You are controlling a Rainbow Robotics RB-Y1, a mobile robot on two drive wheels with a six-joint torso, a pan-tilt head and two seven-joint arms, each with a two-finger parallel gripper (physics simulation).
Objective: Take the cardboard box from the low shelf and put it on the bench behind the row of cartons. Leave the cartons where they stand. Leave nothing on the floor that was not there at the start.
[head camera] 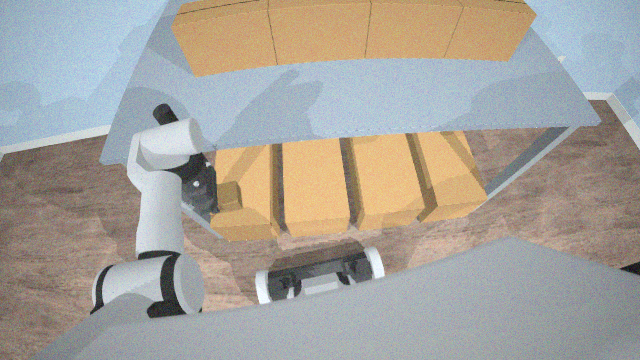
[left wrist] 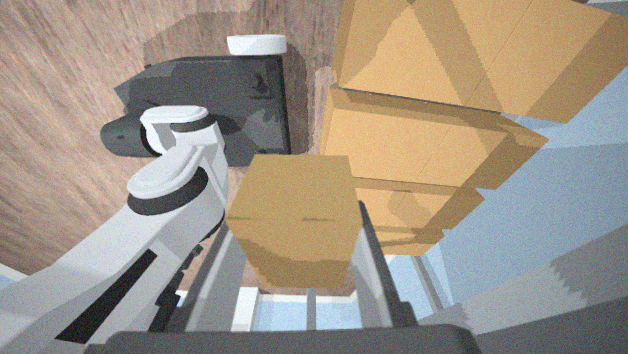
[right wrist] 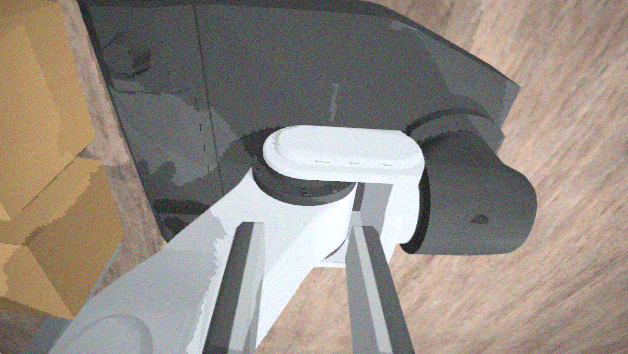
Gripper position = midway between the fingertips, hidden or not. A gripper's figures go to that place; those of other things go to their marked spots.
Scene:
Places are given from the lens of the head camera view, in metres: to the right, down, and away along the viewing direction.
my left gripper point(head camera: 215, 199): -0.27, 0.05, 0.67
cardboard box point(head camera: 229, 195): -0.22, 0.04, 0.65
grey bench point(head camera: 307, 101): -0.03, -0.20, 0.67

